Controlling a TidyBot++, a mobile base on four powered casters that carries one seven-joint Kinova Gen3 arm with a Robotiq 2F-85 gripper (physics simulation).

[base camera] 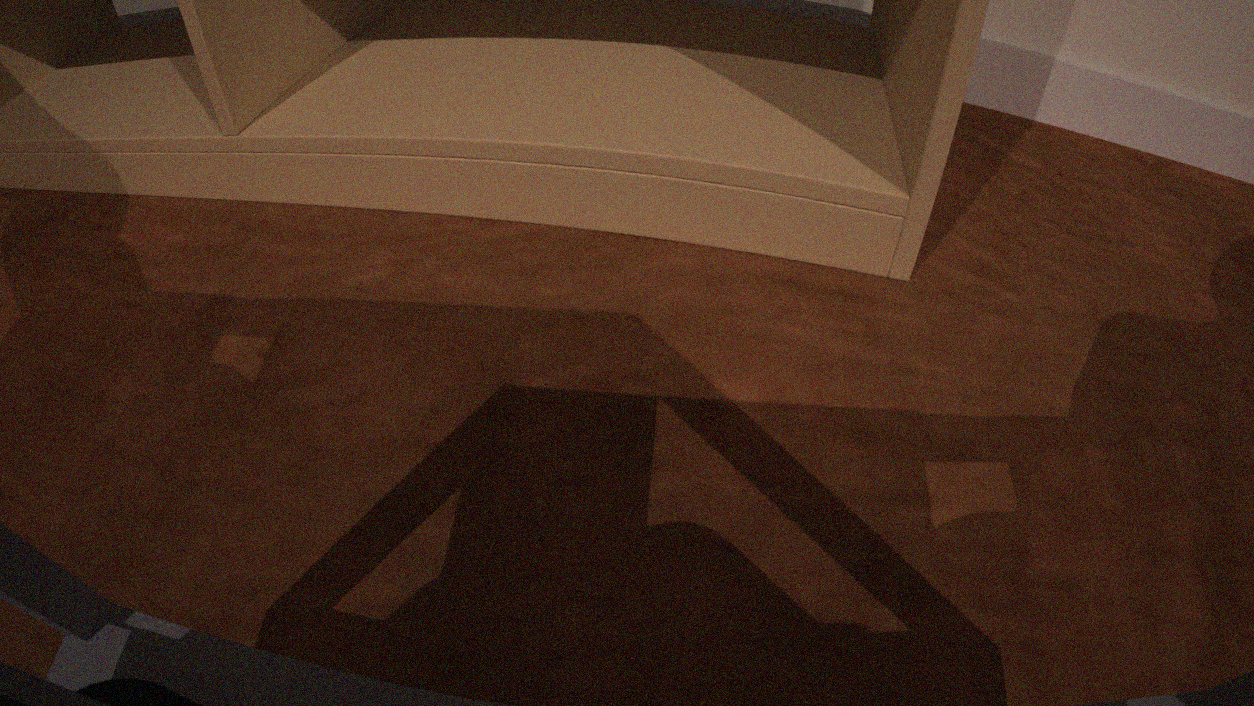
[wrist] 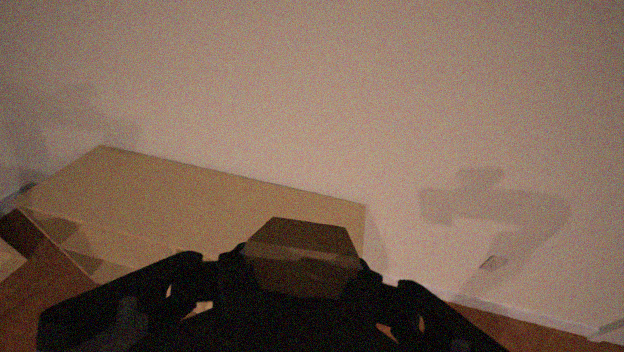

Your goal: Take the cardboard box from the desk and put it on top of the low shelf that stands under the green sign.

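Places are measured from the arm's base along level axes (x ahead, y left, z up), in metres.
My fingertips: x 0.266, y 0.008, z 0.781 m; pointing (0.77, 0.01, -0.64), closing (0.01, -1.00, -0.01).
Observation:
Ahead of a thing's pixels: the offset from my fingertips to its top centre. "pt": to the spot under its first point. Level surfaces: height alone.
The brown cardboard box @[dx -0.034, dy -0.001, dz +0.055 m] (wrist: 302,260) is between the fingertips of my gripper (wrist: 301,257), which is shut on it. In the wrist view the box overlaps the right part of a low light-wood shelf's top. This low shelf (base camera: 561,197) (wrist: 200,195) stands against the wall; its lower front and right side panel show in the base camera view. The gap between box and shelf top cannot be judged exactly, but the box appears held above it. The green sign and the desk do not show in either view.
The pale wall (base camera: 1158,61) (wrist: 320,90) rises behind the shelf and continues to its right. A wall outlet @[dx +0.552, dy -0.863, dz -0.720 m] (wrist: 493,262) is low on the wall at the right. Robot shadows fall on the brown wood floor @[dz -1.177 m] (base camera: 789,333) before the shelf. Another light-wood piece @[pt dx +0.407, dy +1.438, dz -1.106 m] (wrist: 9,260) shows at the far left.

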